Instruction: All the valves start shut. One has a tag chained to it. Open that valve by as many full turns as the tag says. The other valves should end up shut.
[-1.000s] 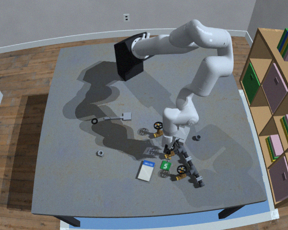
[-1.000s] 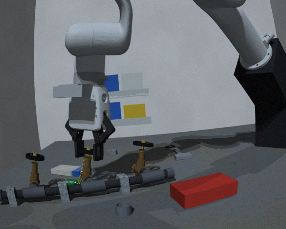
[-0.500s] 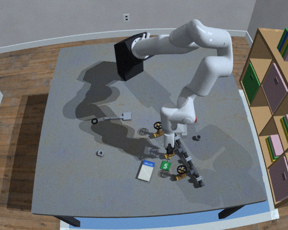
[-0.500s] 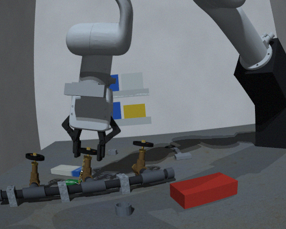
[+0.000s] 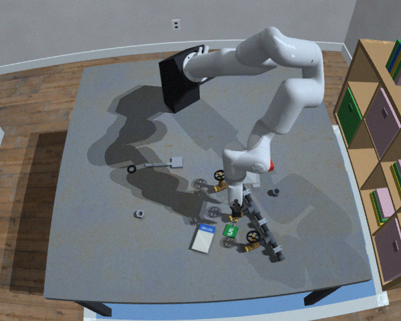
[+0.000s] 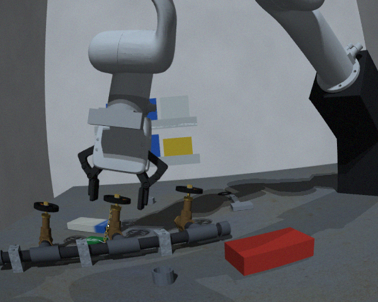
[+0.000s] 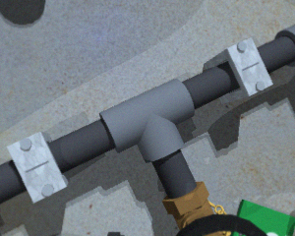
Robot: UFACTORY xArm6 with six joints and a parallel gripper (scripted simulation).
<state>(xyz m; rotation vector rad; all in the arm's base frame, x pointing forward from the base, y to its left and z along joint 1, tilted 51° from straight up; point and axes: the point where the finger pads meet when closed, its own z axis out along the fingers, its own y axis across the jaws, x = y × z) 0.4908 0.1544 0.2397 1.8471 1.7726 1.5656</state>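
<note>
Right now the green tag is 90 mm below my hand and 60 mm ahead of it. Also, from my hand: notepad 130 mm ahead, 90 mm to the right, 80 mm below; grey flat tool 320 mm to the right, 160 mm behind, 80 mm below; red block 270 mm behind, 70 mm below, 50 mm to the left.
</note>
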